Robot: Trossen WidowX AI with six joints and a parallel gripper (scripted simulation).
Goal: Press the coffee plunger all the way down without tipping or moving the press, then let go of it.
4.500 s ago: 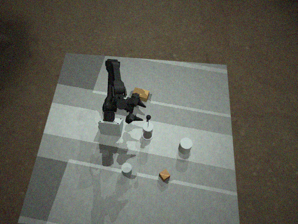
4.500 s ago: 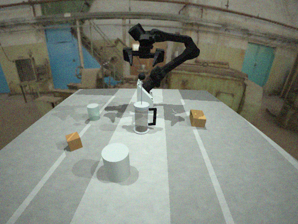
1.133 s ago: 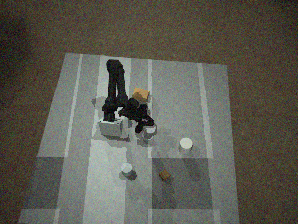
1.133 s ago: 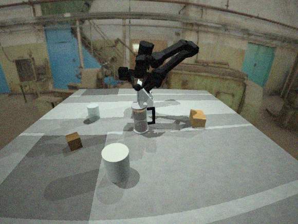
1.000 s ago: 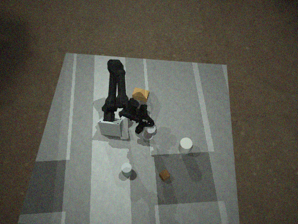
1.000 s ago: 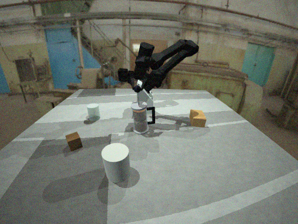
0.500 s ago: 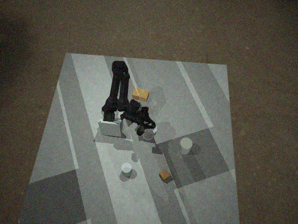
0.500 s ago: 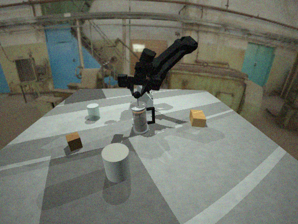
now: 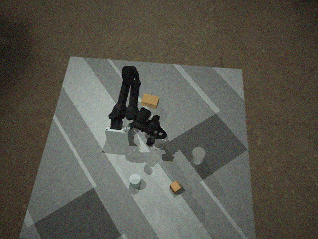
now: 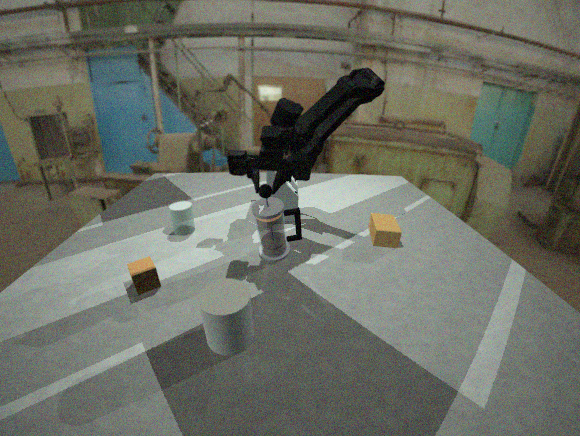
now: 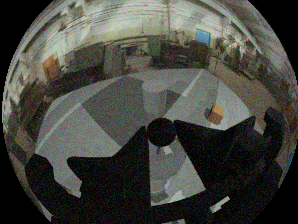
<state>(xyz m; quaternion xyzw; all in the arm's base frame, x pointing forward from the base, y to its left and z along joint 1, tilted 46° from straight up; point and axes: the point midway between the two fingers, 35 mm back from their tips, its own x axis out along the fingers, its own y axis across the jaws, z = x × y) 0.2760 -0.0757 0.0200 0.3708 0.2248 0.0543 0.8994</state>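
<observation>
Right now my gripper tip is 30 mm past the coffee press, 30 mm to the right of it and 80 mm above it. Also, from my gripper tip: orange cube: 90 mm ahead, 260 mm to the right, 150 mm below; then orange block: 130 mm behind, 330 mm to the left, 150 mm below.
</observation>
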